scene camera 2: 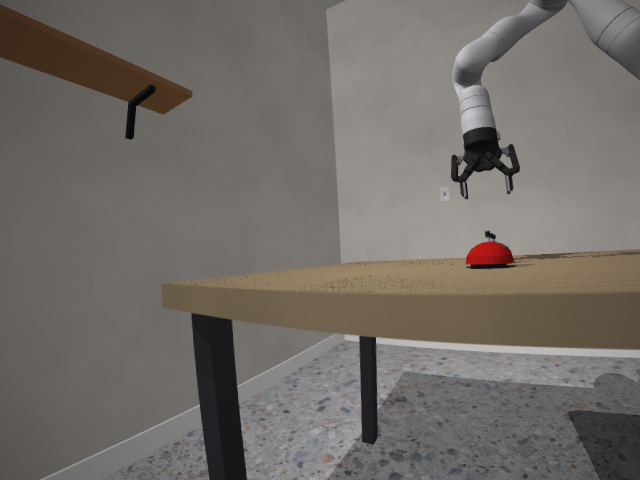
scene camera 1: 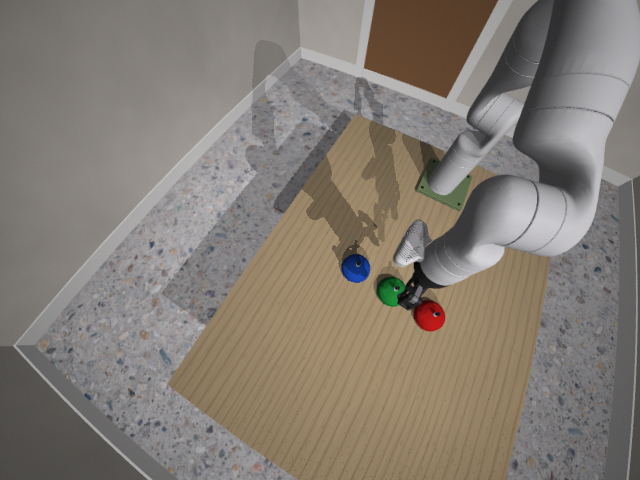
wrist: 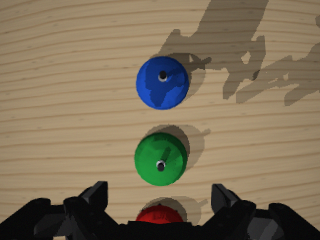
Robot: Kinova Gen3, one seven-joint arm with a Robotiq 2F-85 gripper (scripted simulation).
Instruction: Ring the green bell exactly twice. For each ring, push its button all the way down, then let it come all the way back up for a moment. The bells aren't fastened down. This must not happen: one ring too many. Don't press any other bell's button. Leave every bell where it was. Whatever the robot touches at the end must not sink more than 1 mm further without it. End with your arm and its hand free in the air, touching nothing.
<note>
The pictures show: the gripper, a red bell, a blue bell and a green bell.
The gripper also shows in scene camera 1 and in the wrist view.
</note>
